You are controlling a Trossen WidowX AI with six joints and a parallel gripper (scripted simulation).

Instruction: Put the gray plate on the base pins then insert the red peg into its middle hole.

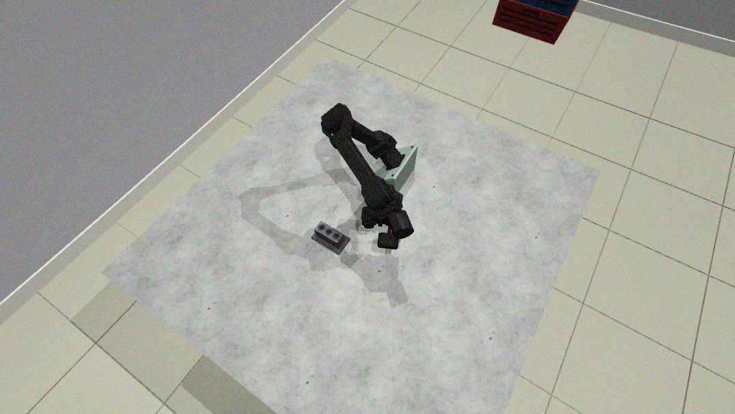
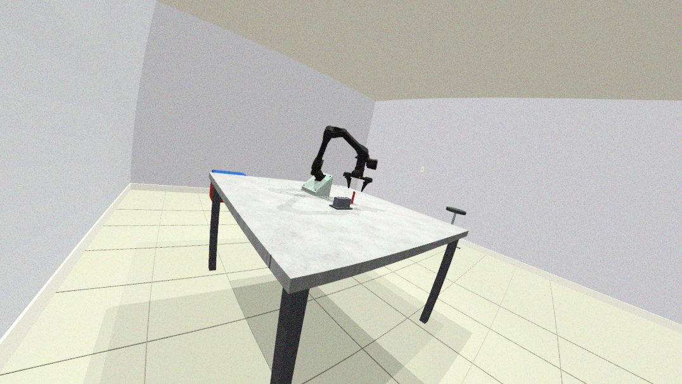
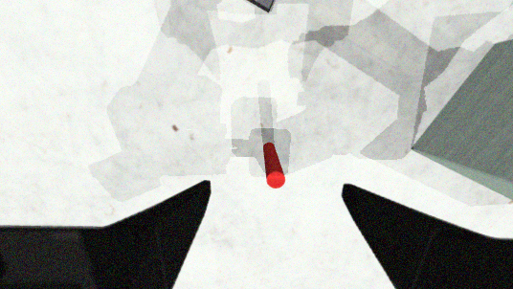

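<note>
Now: the red peg 5 cm below my gripper tip. Also, from my gripper tip: gray plate 19 cm to the right, 7 cm ahead, 4 cm below; base 19 cm to the right, 8 cm below, 7 cm ahead.
</note>
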